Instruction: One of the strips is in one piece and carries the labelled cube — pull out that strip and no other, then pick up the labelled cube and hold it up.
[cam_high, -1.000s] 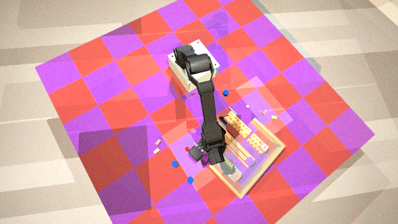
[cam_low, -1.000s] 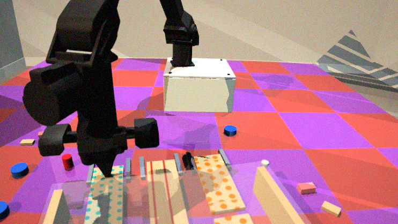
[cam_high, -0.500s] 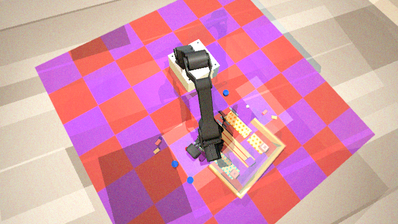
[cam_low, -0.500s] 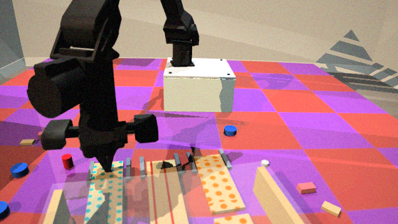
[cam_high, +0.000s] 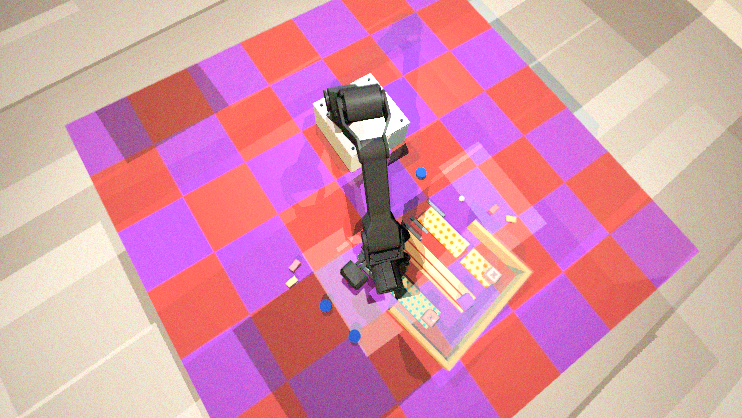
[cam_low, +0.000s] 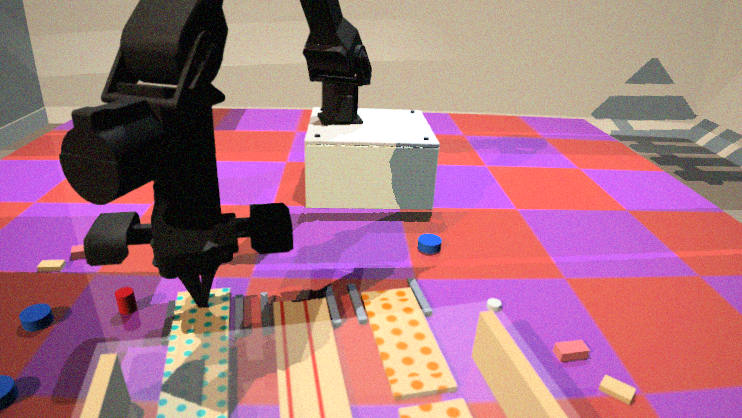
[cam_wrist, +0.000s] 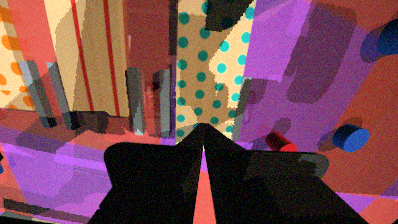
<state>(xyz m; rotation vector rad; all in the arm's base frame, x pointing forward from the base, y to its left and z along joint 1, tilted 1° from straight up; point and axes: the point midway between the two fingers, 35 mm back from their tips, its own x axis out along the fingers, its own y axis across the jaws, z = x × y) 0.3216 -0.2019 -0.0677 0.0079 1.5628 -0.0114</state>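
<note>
Right now the teal-dotted strip is 9 cm ahead of my gripper tip. Round my gripper tip: red cylinder (8 cm to the right, 1 cm behind, 1 cm above).
</note>
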